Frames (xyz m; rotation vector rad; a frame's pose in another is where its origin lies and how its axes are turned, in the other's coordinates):
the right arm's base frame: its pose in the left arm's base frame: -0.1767 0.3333 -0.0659 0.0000 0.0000 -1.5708
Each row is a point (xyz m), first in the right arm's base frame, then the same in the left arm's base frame.
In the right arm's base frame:
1: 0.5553 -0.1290 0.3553
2: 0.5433 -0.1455 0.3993
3: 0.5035 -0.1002 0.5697
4: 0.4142 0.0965 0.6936
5: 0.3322 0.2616 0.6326
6: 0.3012 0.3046 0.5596
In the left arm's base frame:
1: -0.3057 -0.2220 0.2894
2: -0.3222 -0.2100 0.3334
3: -0.2769 -0.1702 0.5038
4: -0.0802 -0.0809 0.6277
5: 0.0849 0.0011 0.5667
6: 0.1279 0.0321 0.4937

